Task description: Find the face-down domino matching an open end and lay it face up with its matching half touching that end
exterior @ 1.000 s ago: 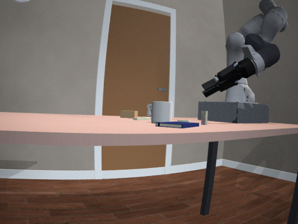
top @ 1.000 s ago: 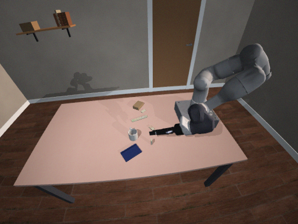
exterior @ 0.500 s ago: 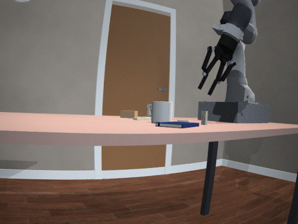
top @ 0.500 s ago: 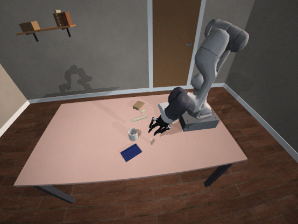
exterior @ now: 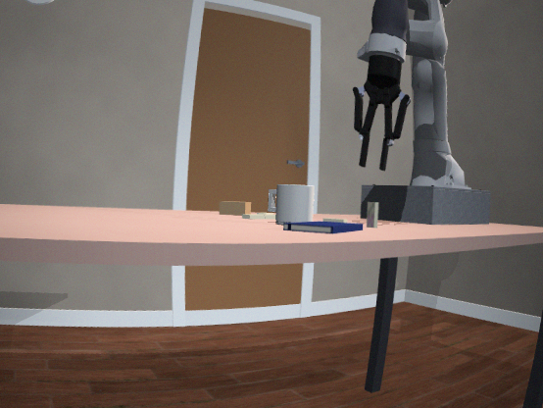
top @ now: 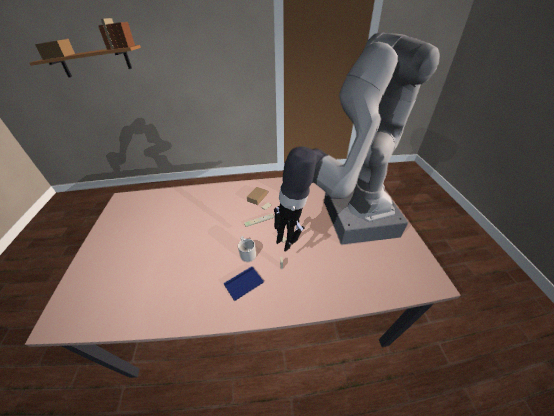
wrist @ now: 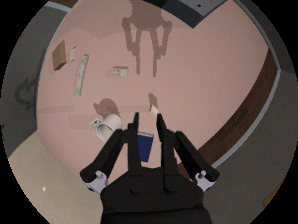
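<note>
Right now the white mug is 160 mm ahead of my hand, 60 mm to the right of it and 120 mm below it. From my hand the other things lie so: blue book: 170 mm ahead, 80 mm to the left, 150 mm below; wooden block: 100 mm ahead, 460 mm to the right, 140 mm below.
</note>
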